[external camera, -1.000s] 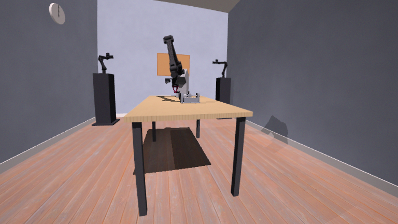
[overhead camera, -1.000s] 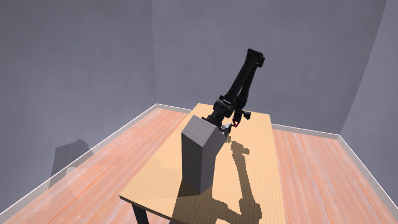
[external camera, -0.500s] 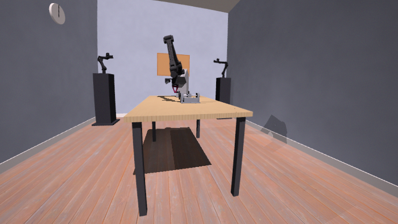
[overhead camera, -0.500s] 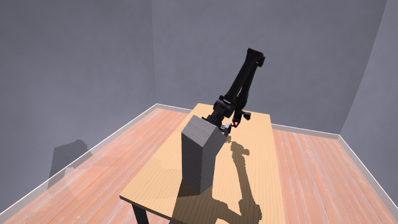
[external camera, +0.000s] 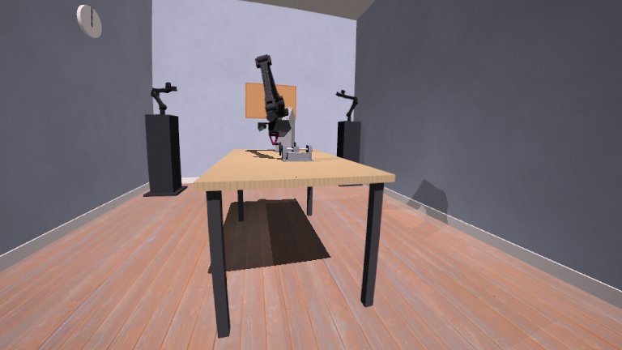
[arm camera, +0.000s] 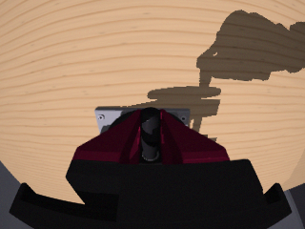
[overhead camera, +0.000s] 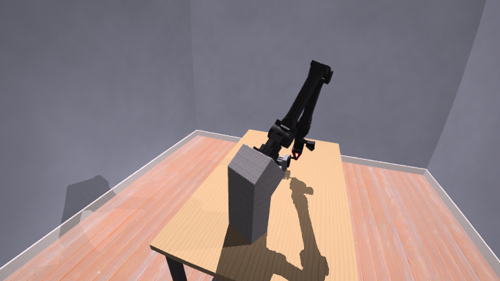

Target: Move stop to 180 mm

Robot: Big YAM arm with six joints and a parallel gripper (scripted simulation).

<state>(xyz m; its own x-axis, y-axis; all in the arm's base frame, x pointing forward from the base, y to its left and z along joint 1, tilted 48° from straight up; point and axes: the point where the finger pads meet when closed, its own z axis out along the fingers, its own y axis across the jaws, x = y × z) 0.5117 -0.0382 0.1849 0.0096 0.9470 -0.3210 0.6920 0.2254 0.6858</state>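
Right now my hand is 1 cm to the right of the black handwheel handle.
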